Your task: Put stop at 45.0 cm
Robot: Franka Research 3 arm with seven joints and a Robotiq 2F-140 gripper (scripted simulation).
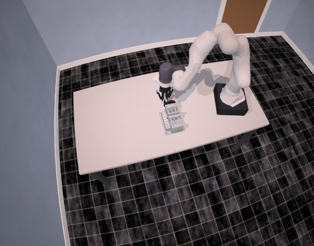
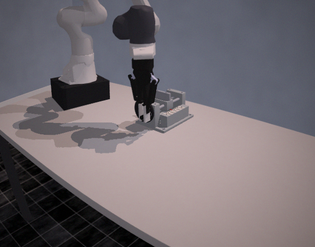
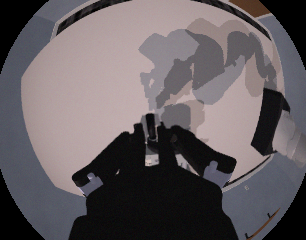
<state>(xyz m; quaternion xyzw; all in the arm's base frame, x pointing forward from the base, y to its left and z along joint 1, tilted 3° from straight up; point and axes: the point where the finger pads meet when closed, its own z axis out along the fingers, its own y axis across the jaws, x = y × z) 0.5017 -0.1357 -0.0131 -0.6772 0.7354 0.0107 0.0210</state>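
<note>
My gripper is now 1 cm past the black handwheel, 2 cm to the right of it and 2 cm above it. Round my hand: grey stop fixture (1 cm behind, 14 cm to the left).
</note>
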